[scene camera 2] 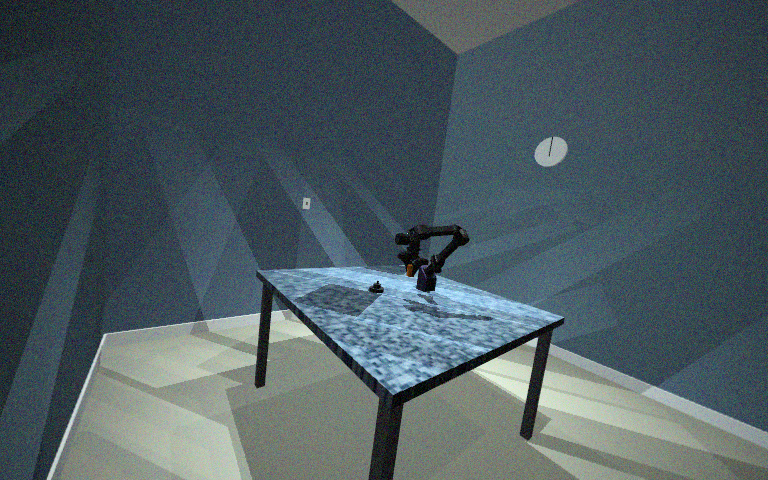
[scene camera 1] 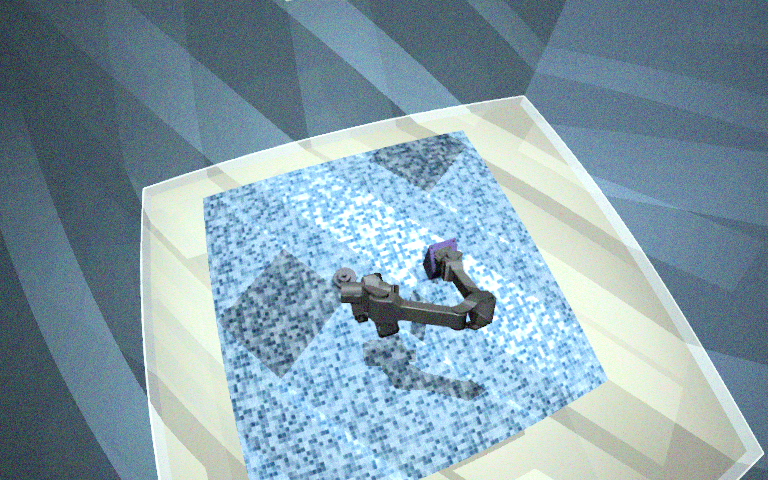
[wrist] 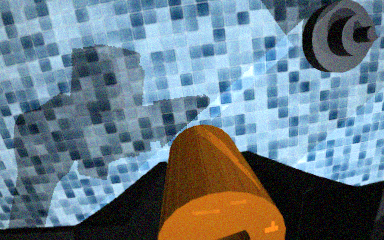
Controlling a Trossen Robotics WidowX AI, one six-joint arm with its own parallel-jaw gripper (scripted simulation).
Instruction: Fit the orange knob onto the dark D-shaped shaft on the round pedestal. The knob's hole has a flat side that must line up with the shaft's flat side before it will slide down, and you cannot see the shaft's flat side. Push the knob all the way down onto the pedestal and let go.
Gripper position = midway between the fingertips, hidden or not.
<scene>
My gripper [wrist: 204, 164] holds an orange knob [wrist: 208, 182].
</scene>
